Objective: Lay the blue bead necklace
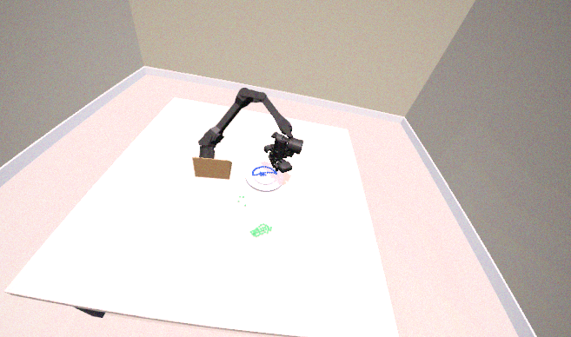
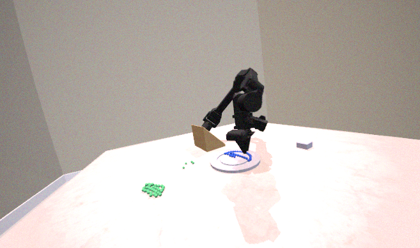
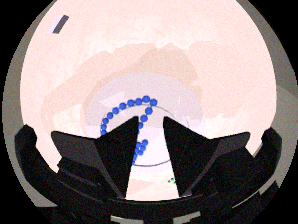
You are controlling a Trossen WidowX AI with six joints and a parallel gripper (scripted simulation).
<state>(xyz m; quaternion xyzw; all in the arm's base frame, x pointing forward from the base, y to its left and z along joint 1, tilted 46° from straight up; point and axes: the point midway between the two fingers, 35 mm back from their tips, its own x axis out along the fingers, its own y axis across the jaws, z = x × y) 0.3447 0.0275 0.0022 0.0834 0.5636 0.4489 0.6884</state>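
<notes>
Now: gripper tip 5 cm past the round white bead board, 2 cm to the left of it and 3 cm above it. Also, from my gripper tip: small grey block (6 cm ahead, 27 cm to the left, 3 cm below).
</notes>
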